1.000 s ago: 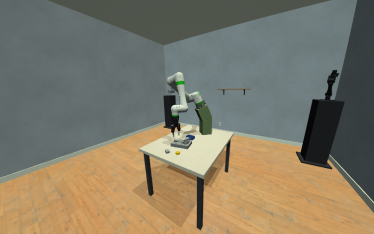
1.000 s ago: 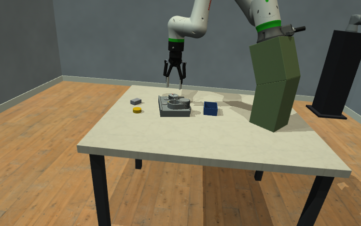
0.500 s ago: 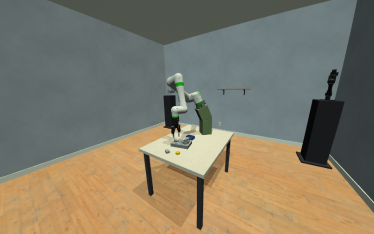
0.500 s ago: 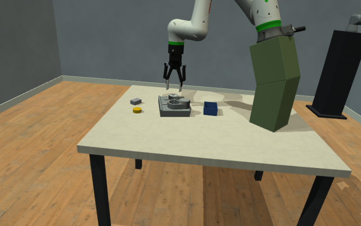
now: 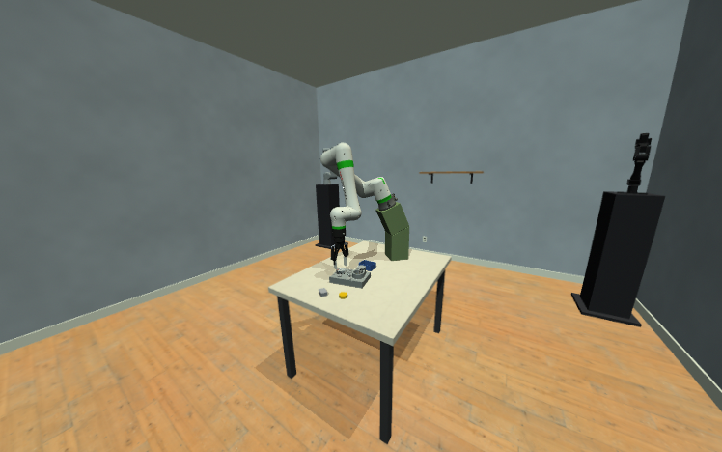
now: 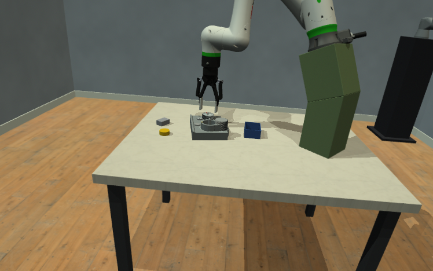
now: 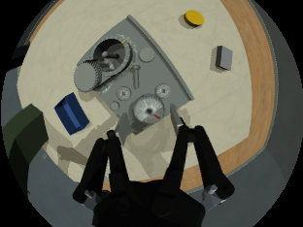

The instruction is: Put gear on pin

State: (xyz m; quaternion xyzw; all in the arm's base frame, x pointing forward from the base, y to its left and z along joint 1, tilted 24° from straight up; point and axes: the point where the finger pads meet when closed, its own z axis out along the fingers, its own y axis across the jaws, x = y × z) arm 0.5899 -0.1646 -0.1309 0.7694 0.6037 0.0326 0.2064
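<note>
Now: hand 6 cm above the grey gear. Also, from my hand: grey block: 24 cm ahead, 4 cm to the left, 10 cm below; blue bin: 24 cm behind, 8 cm to the left, 10 cm below; thin pin: 1 cm ahead, 8 cm to the left, 6 cm below.
</note>
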